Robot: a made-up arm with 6 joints. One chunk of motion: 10 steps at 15 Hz.
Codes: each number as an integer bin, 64 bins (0 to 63) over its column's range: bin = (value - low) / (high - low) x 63, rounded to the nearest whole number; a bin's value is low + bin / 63 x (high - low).
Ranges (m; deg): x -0.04..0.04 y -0.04..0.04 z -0.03..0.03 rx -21..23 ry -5..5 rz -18..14
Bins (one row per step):
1: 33 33 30 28 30 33
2: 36 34 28 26 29 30
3: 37 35 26 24 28 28
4: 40 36 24 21 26 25
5: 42 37 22 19 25 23
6: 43 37 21 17 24 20
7: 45 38 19 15 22 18
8: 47 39 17 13 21 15
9: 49 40 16 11 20 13
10: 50 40 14 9 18 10
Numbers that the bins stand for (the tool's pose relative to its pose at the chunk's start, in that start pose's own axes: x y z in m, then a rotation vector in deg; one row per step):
1: 0.0019 0.0019 -0.0014 -1.44 -0.24 -1.24
2: 0.0057 0.0032 -0.0033 -2.84 -0.40 -2.76
3: 0.0070 0.0044 -0.0052 -4.24 -0.56 -3.78
4: 0.0108 0.0057 -0.0071 -6.33 -0.87 -5.30
5: 0.0133 0.0070 -0.0090 -7.73 -1.03 -6.32
6: 0.0146 0.0070 -0.0100 -9.13 -1.19 -7.84
7: 0.0171 0.0083 -0.0119 -10.52 -1.51 -8.86
8: 0.0197 0.0095 -0.0138 -11.92 -1.67 -10.38
9: 0.0222 0.0108 -0.0148 -13.32 -1.83 -11.40
10: 0.0235 0.0108 -0.0167 -14.71 -2.14 -12.92

